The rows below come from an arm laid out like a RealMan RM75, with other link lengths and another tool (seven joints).
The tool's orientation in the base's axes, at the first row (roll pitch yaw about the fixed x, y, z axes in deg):
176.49 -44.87 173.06
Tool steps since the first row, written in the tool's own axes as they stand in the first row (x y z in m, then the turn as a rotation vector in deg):
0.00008 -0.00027 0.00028 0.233 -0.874 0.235
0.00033 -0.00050 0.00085 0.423 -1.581 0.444
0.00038 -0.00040 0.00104 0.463 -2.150 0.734
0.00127 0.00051 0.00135 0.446 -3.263 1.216
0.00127 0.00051 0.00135 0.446 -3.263 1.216
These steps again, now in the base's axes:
-0.00029 -0.00022 -0.00015 -0.469 -0.807 -0.040
-0.00090 -0.00034 -0.00039 -0.863 -1.457 -0.084
-0.00105 -0.00021 -0.00048 -1.185 -1.972 -0.286
-0.00174 0.00081 -0.00004 -1.688 -3.000 -0.687
-0.00174 0.00081 -0.00004 -1.688 -3.000 -0.687

